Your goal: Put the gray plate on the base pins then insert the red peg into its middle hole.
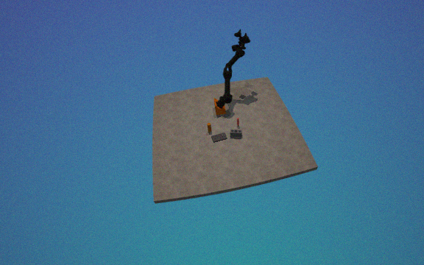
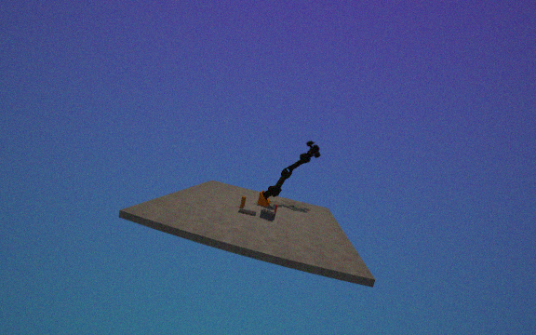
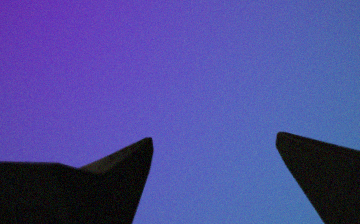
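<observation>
My gripper tip is 750 mm short of the gray plate, 390 mm to the left of it and 580 mm above it. From my gripper tip the other things lie so: base 720 mm ahead, 540 mm to the right, 610 mm below; then orange peg 610 mm ahead, 590 mm to the right, 570 mm below; then red peg 640 mm ahead, 340 mm to the right, 570 mm below.
</observation>
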